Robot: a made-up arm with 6 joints.
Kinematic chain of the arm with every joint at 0, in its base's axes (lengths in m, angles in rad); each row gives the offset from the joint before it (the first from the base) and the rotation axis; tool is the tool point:
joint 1: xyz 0 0 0.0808 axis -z
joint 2: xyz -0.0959 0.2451 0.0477 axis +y
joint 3: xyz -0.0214 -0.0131 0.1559 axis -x
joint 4: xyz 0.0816 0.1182 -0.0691 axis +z
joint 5: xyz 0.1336 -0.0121 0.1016 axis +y
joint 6: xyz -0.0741 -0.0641 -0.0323 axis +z
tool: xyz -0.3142 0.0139 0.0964
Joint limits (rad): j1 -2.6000..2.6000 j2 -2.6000..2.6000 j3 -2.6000..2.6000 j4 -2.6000..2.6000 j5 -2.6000..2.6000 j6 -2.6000..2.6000
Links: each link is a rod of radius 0.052 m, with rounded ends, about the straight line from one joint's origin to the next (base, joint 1, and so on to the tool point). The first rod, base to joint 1, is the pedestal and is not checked.
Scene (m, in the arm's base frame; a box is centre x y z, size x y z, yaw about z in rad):
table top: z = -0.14
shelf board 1: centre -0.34 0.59 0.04 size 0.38 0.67 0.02 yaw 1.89
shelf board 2: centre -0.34 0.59 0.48 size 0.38 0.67 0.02 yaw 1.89
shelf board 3: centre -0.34 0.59 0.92 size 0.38 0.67 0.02 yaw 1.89
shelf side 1: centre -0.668 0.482 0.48 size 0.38 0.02 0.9 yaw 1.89
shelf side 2: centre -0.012 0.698 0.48 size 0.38 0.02 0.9 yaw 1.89
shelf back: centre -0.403 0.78 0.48 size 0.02 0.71 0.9 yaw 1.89
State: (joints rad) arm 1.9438 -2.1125 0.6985 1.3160 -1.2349 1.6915
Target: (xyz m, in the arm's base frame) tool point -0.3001 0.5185 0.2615
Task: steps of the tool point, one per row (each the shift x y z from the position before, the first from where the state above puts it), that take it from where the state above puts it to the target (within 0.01 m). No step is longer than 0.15 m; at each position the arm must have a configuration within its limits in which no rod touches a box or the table.
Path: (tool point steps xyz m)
1: -0.0573 0.0503 0.0474
2: -0.0602 0.0093 0.0261
3: -0.0472 -0.0168 -0.0076
4: -0.0330 -0.0233 -0.0458
5: -0.0863 0.0334 -0.0377
6: -0.0936 0.0107 -0.0425
7: -0.0950 -0.0156 -0.0453
8: -0.0878 -0.0439 -0.0459
9: -0.0701 -0.0704 -0.0446
10: -0.0607 0.0819 0.0236
11: -0.0362 0.1003 0.0033
12: -0.0008 0.1134 -0.0269

